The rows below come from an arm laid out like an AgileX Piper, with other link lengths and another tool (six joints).
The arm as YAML. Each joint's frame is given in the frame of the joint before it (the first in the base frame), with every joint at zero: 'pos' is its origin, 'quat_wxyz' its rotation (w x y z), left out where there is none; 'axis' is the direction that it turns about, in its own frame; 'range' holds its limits. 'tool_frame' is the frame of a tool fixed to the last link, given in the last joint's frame.
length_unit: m
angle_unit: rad
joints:
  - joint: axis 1
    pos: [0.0, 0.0, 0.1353]
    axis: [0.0, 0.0, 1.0]
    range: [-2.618, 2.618]
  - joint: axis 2
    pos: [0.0, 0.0, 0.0]
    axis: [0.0, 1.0, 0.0]
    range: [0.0, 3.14]
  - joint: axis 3
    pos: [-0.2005, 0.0, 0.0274]
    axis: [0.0, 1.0, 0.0]
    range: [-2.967, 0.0]
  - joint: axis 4
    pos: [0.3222, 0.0, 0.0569]
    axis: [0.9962, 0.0, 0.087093]
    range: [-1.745, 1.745]
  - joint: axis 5
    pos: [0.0, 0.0, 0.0]
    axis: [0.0, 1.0, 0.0]
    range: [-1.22, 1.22]
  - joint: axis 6
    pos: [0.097, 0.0, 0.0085]
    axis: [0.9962, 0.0, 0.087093]
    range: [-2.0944, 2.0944]
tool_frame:
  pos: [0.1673, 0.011, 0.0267]
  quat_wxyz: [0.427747, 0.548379, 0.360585, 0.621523]
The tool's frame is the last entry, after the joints.
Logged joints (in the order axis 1, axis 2, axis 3, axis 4, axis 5, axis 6), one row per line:
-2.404 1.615 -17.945 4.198 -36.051 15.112
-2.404 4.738 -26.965 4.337 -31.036 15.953
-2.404 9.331 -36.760 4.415 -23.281 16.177
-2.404 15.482 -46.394 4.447 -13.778 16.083
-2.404 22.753 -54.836 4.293 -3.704 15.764
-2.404 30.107 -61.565 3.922 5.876 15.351
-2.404 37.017 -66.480 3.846 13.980 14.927
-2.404 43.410 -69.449 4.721 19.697 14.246
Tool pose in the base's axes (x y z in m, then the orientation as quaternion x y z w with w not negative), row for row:
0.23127 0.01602 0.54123 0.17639 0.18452 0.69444 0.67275
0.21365 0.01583 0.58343 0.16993 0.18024 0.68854 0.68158
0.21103 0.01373 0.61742 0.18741 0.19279 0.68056 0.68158
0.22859 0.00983 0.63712 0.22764 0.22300 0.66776 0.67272
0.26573 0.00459 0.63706 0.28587 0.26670 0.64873 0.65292
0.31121 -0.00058 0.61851 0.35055 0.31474 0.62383 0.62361
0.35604 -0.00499 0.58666 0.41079 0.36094 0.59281 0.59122
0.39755 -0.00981 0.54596 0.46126 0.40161 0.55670 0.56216
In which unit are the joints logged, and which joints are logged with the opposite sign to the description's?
The joints are logged in degrees. Opposite sign: axis 4, axis 6.
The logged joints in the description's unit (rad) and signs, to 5 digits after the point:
-0.04196 0.02819 -0.31320 -0.07327 -0.62921 -0.26375
-0.04196 0.08269 -0.47063 -0.07569 -0.54168 -0.27843
-0.04196 0.16286 -0.64158 -0.07706 -0.40633 -0.28234
-0.04196 0.27021 -0.80973 -0.07761 -0.24047 -0.28070
-0.04196 0.39711 -0.95707 -0.07493 -0.06465 -0.27513
-0.04196 0.52547 -1.07451 -0.06845 0.10256 -0.26793
-0.04196 0.64607 -1.16029 -0.06713 0.24400 -0.26053
-0.04196 0.75765 -1.21211 -0.08240 0.34378 -0.24864

